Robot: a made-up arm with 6 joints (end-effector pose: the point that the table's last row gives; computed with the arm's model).
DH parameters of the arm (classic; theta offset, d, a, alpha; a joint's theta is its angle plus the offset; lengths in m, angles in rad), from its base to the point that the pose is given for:
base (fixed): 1.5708 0.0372 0 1.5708
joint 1: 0 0.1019 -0.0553 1.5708
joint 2: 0 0.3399 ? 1.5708
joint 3: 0 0.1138 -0.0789 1.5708
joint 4: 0 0.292 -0.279 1.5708
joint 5: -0.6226 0 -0.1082 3.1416
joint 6: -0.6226 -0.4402 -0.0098 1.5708
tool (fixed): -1.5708 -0.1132 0 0
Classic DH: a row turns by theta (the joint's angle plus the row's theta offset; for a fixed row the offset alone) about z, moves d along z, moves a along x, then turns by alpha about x.
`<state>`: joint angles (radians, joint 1 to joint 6).
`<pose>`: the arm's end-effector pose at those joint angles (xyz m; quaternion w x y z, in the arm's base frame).
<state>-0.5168 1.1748 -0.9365 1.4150 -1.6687 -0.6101</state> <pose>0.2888 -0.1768 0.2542 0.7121 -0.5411 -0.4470 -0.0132</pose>
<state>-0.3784 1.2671 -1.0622 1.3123 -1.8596 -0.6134</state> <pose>0.2039 -0.2857 0.2115 0.6949 -0.5291 -0.4497 -0.1869</pose>
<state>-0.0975 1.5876 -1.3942 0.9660 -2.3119 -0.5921</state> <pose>-0.0446 -0.4362 -0.0809 0.5955 -0.4613 -0.2531 -0.6070</pose>
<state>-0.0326 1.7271 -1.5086 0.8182 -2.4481 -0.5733</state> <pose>-0.1218 -0.4219 -0.2142 0.5430 -0.4176 -0.1413 -0.7147</pose>
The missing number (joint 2, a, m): 0.1737
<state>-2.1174 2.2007 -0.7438 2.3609 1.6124 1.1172</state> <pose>0.5799 0.0931 0.1342 0.4678 -0.8364 -0.0001 0.2855</pose>
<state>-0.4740 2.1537 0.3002 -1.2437 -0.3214 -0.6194</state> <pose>-0.0129 0.3529 -0.0388 0.1374 0.1227 0.3083 0.9333</pose>
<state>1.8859 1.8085 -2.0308 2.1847 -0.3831 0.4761</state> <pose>-0.2292 -0.0060 0.0795 0.6236 -0.0513 -0.2491 -0.7392</pose>
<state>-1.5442 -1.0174 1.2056 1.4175 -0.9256 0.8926</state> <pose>-0.3061 -0.4449 -0.5685 0.5837 0.2221 -0.0061 -0.7810</pose>
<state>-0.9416 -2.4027 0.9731 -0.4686 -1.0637 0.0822</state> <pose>-0.0663 0.2533 0.3160 0.1980 -0.4654 -0.5351 0.6766</pose>
